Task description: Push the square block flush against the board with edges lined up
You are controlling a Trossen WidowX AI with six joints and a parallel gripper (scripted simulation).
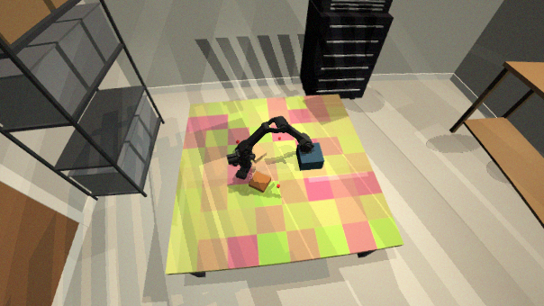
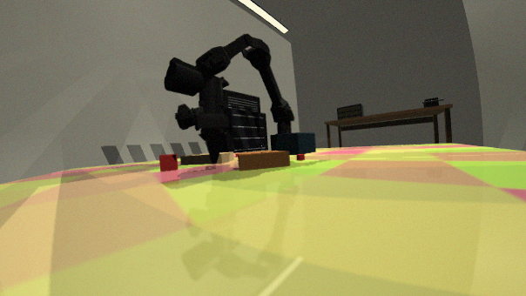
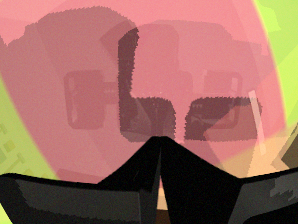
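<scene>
Right now my gripper tip is 80 mm past the orange square block and 80 mm to the right of it. The rest, counted from my gripper tip: tan board (50 mm behind, 170 mm to the right); then red cube (90 mm ahead, 100 mm to the right, 10 mm above).
</scene>
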